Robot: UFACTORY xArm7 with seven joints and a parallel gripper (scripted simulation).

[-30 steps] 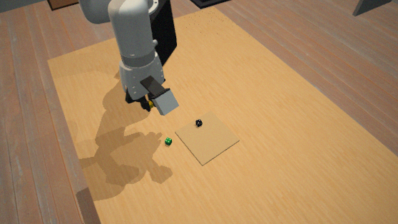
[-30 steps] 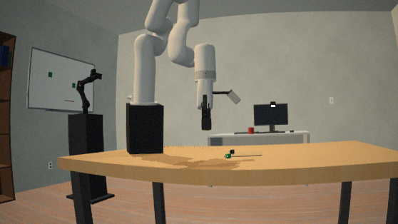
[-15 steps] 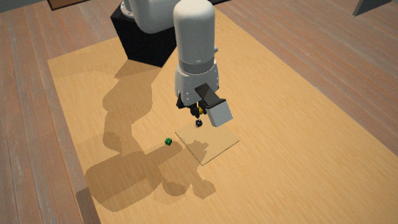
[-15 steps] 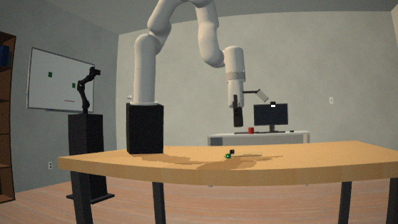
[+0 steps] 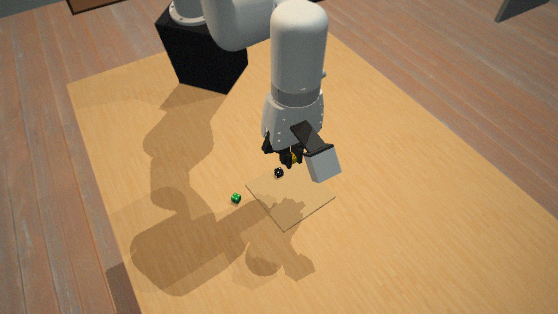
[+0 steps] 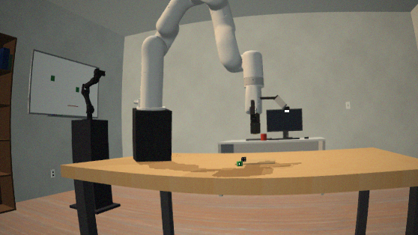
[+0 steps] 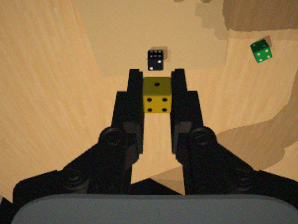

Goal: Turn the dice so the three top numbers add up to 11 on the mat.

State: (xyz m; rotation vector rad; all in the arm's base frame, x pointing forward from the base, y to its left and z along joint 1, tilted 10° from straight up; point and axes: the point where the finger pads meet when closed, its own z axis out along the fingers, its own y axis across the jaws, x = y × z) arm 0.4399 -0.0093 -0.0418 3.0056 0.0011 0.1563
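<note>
Now: hand 120 mm above the tan mat. Round my hand: black die (110 mm below, 50 mm behind); then yellow die (10 mm below); then green die (120 mm below, 110 mm to the right, 40 mm behind).
</note>
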